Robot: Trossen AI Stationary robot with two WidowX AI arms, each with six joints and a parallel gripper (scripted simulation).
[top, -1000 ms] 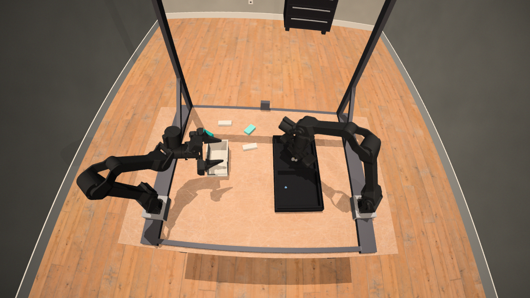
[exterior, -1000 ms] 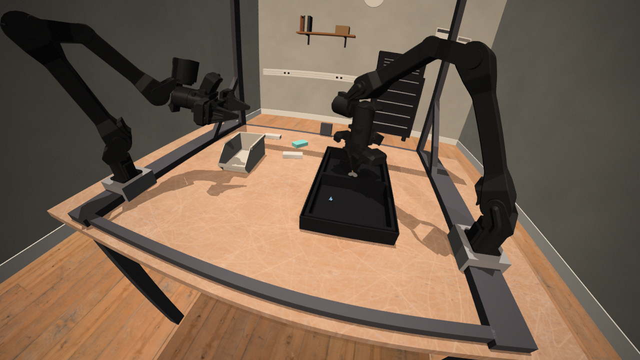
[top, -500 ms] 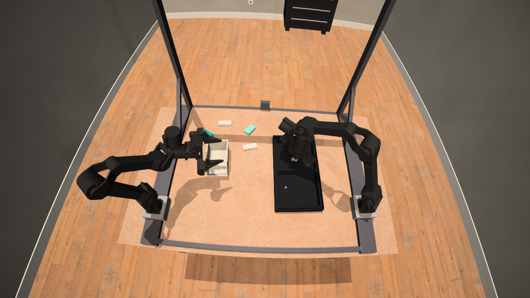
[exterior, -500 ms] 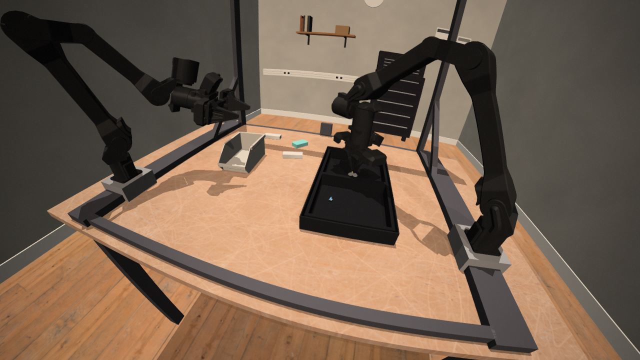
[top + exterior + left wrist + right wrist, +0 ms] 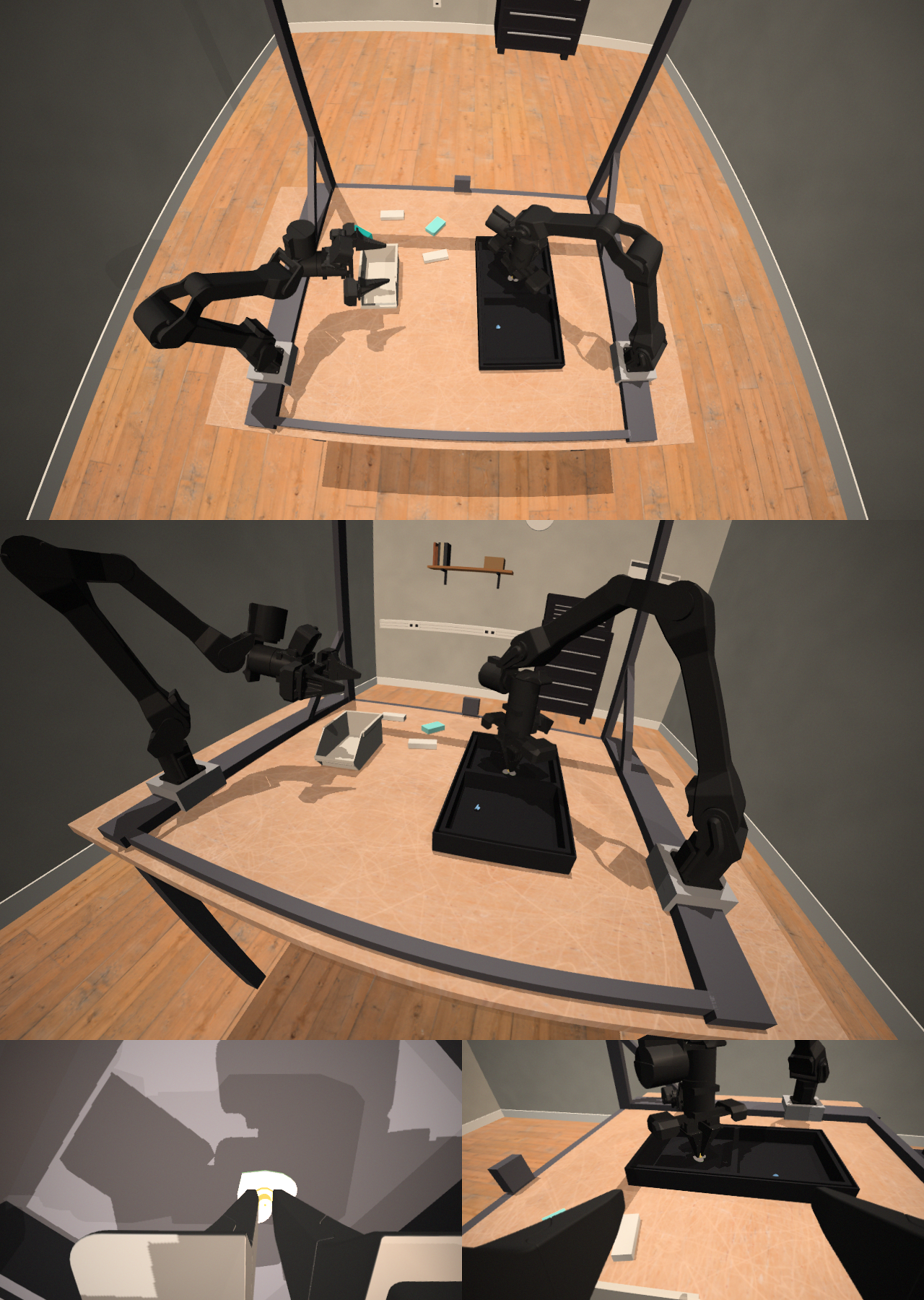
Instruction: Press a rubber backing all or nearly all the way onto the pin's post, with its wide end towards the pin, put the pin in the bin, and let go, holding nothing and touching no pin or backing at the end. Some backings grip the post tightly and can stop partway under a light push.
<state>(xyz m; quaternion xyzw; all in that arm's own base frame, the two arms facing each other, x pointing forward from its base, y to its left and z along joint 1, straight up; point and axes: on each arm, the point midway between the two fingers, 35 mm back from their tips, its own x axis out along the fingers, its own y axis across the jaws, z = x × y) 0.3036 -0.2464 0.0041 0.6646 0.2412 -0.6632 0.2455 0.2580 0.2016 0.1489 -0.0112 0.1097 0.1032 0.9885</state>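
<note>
Now: left hand 4 cm above the heart-shaped pin. The rest, counted from my left hand: blue backing: 15 cm ahead, 5 cm to the right, 4 cm below; then black tray: 7 cm ahead, 3 cm below; then yellow backing: 3 cm below.
</note>
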